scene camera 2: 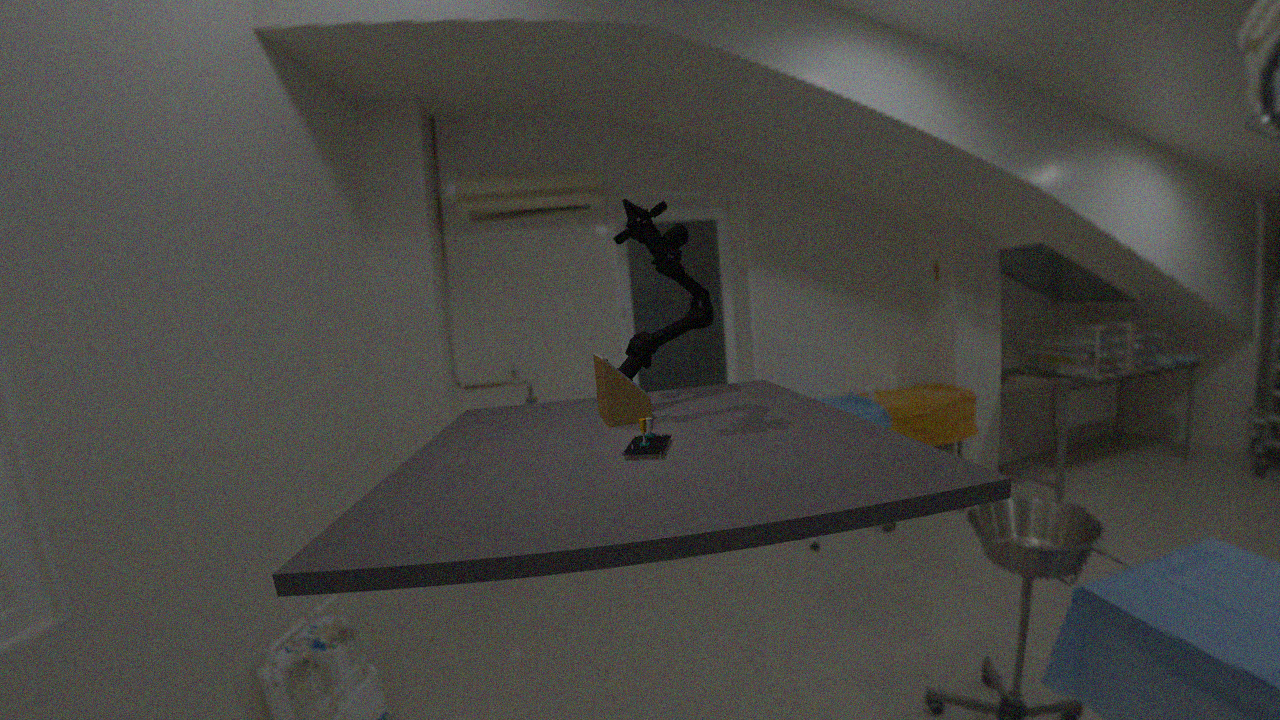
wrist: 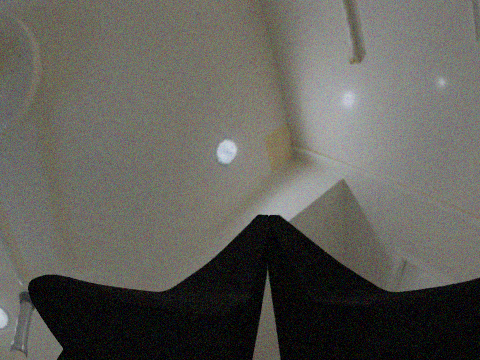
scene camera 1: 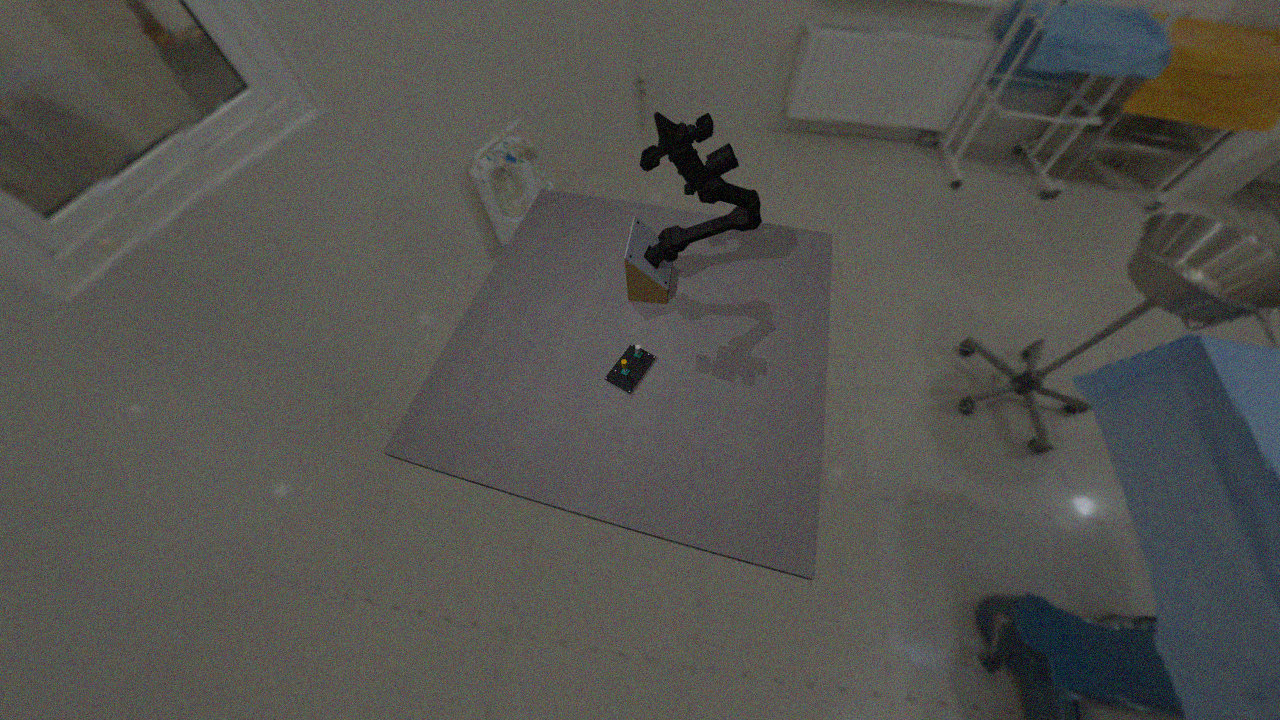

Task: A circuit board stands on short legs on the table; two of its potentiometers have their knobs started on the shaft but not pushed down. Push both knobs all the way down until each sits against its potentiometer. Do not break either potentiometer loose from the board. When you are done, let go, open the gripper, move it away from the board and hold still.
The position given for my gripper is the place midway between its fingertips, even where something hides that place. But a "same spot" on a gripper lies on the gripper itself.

my gripper: scene camera 2; wrist 267, 225; scene camera 1
same spot on my gripper: (scene camera 1: 668, 131) = (scene camera 2: 636, 207)
